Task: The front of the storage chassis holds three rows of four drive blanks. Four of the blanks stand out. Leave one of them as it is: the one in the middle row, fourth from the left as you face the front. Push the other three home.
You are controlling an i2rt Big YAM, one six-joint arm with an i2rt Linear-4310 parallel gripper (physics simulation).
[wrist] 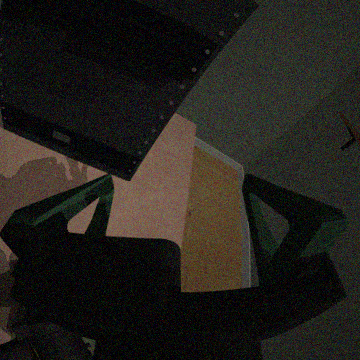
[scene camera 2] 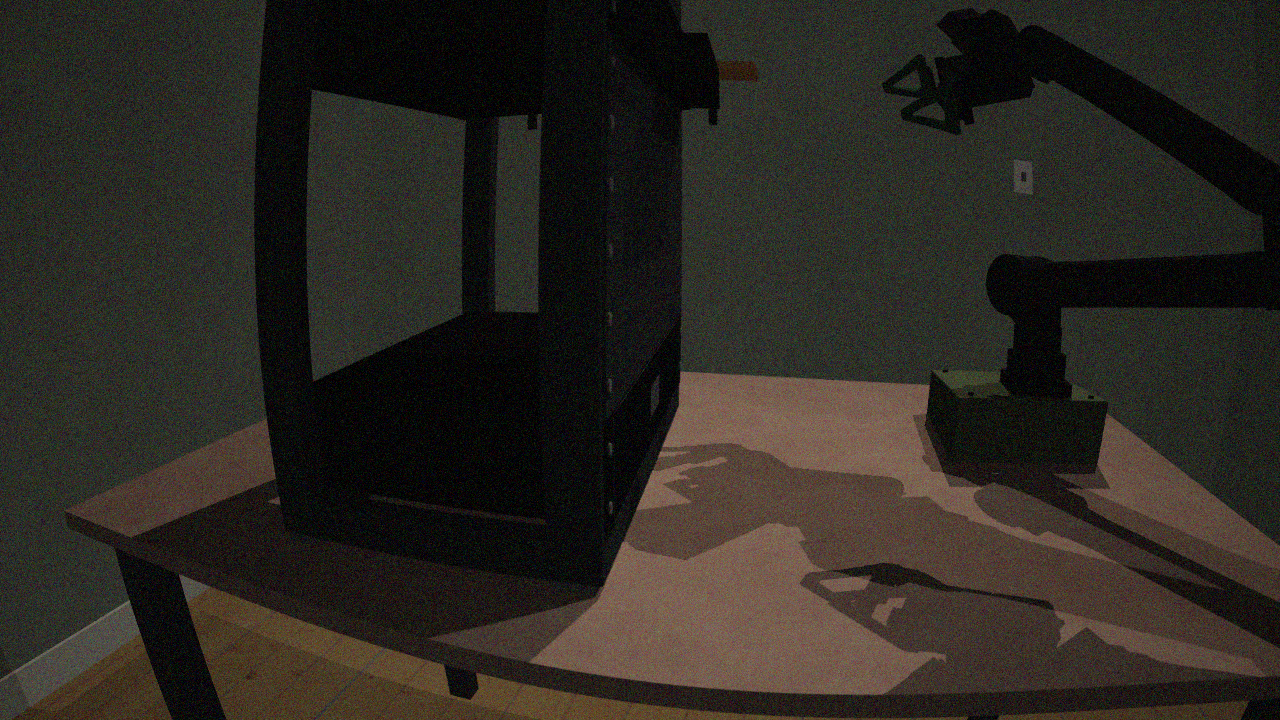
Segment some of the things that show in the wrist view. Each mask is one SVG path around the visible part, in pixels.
The gripper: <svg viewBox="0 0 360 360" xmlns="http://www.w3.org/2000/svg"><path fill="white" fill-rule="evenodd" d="M0 230L1 239L18 257L11 272L15 280L9 296L46 320L80 336L94 339L92 360L262 360L260 340L276 336L306 322L347 296L327 253L348 225L349 220L343 211L316 199L275 185L250 173L245 173L242 195L254 250L259 281L258 286L216 291L180 292L180 247L177 243L164 238L105 235L114 192L110 173L14 210ZM257 197L288 221L288 231L279 246L264 219ZM99 197L85 232L68 232L68 220Z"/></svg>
A dark rack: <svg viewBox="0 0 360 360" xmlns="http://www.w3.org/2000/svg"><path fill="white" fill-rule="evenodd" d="M3 128L66 156L130 181L152 144L185 96L228 40L257 8L258 4L253 0L1 0L0 112Z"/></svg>
